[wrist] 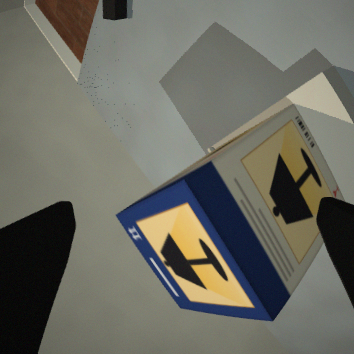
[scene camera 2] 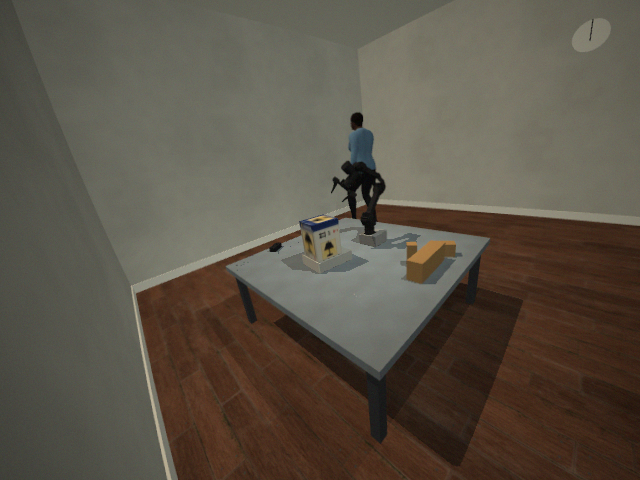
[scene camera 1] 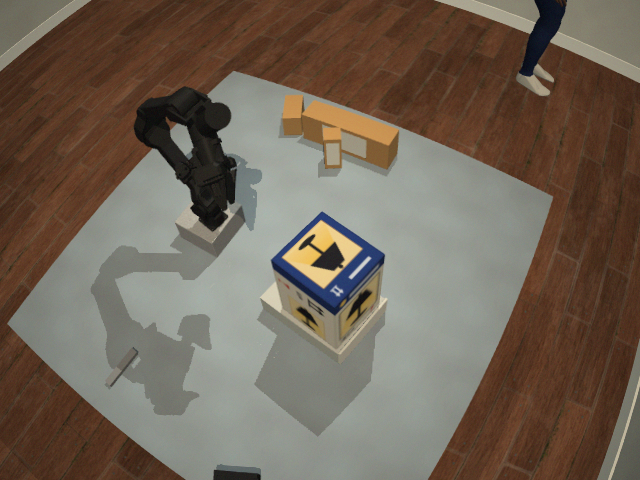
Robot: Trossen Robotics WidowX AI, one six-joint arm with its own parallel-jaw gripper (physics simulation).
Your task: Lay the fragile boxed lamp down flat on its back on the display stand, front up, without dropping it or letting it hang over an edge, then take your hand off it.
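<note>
The boxed lamp is a tall whitish carton with a blue top and black lamp pictures on yellow panels. It stands upright on the low cream display stand, with some bare stand beside it. Which side is the front I cannot tell. My gripper is open and empty. In scene camera 2 it is up in the air, higher than the carton's top and apart from it. In the wrist view the carton shows beyond the fingers, the right finger overlapping its picture side.
A long orange box and two small orange boxes stand near one table edge. A thin grey bar and a black block are also in view. A person stands beyond the table.
</note>
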